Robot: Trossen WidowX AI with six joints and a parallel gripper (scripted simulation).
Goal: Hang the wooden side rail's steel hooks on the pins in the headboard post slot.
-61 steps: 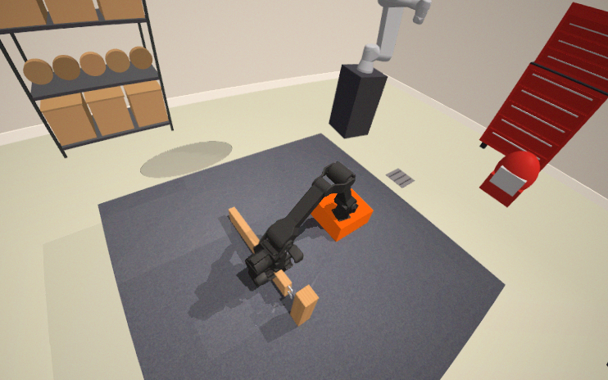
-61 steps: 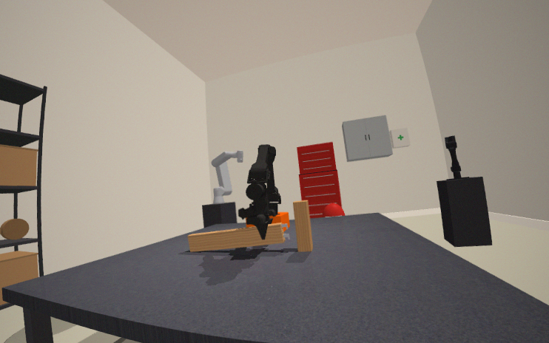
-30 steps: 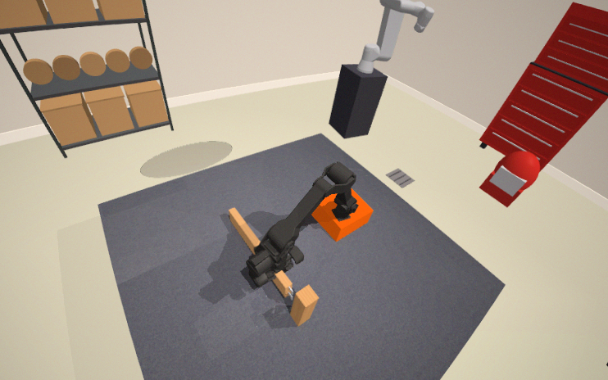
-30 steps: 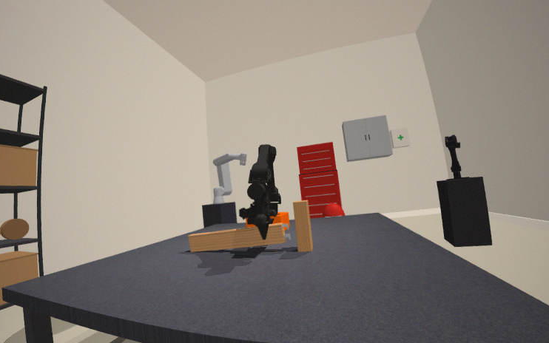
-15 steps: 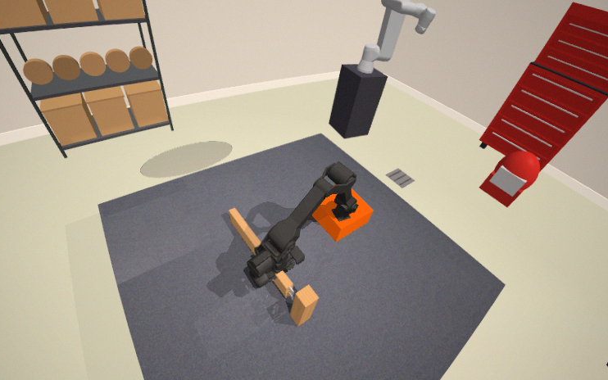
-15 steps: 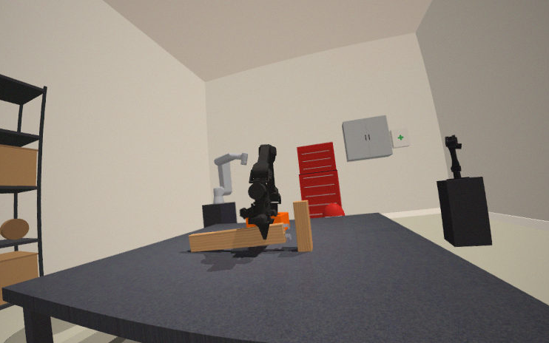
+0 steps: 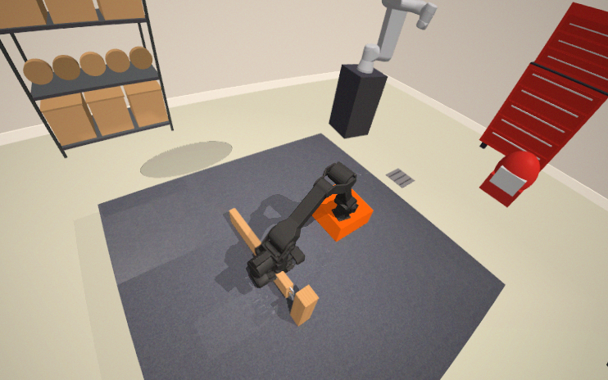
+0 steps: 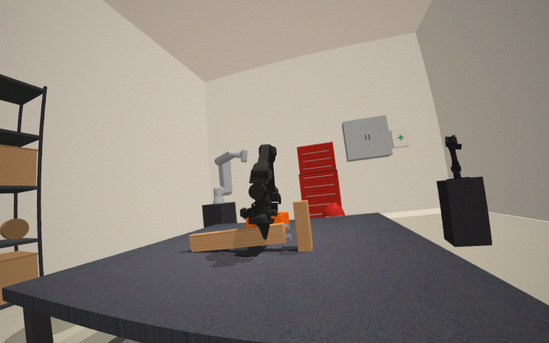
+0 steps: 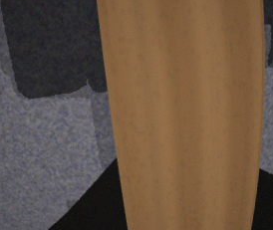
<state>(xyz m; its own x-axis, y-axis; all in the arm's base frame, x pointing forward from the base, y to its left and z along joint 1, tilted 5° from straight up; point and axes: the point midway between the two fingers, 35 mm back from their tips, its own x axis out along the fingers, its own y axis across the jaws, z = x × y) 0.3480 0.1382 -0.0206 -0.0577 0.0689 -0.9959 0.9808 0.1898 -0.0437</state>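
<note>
My gripper tip is now 30 mm past the upright headboard post, 140 mm to the right of it and 40 mm below it.
</note>
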